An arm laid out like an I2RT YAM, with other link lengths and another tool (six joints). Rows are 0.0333 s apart.
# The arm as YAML. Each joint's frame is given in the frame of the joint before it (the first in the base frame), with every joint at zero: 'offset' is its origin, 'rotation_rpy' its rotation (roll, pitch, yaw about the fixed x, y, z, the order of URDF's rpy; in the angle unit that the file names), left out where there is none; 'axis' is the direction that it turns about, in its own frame. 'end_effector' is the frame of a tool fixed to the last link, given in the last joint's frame.
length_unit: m
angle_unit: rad
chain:
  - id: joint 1
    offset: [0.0, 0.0, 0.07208]
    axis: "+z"
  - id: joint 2
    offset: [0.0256, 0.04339, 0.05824]
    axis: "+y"
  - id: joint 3
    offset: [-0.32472, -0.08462, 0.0]
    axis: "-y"
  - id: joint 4
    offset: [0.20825, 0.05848, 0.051]
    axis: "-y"
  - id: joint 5
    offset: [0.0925, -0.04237, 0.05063]
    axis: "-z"
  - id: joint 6
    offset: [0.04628, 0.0, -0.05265]
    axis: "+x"
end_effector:
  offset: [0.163, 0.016, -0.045]
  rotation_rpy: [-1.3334, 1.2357, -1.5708]
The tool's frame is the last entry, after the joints.
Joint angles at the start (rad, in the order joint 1, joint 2, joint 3, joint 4, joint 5, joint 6):
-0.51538 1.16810 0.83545 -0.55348 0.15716 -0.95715
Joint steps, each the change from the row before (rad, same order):
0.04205 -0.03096 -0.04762 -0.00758 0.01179 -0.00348
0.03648 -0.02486 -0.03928 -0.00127 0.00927 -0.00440
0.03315 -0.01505 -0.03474 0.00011 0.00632 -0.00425
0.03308 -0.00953 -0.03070 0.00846 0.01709 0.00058
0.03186 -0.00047 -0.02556 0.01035 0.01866 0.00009
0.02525 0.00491 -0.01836 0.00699 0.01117 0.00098
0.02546 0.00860 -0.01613 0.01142 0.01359 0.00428
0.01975 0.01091 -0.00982 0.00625 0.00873 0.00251
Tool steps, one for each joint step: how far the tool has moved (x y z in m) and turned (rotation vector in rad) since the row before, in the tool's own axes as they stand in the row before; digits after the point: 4 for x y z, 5 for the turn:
-0.0032 0.0174 -0.0053 -0.02181 -0.01791 -0.03669
-0.0033 0.0131 -0.0032 -0.01353 -0.01771 -0.03240
-0.0033 0.0124 -0.0015 -0.01747 -0.01678 -0.03095
-0.0023 0.0087 0.0000 -0.00760 -0.00675 -0.02749
-0.0022 0.0071 0.0012 -0.00847 -0.00394 -0.02849
-0.0025 0.0060 0.0014 -0.01153 -0.00526 -0.02252
-0.0027 0.0043 0.0021 -0.00767 -0.00280 -0.01951
-0.0025 0.0035 0.0017 -0.01001 -0.00312 -0.01701

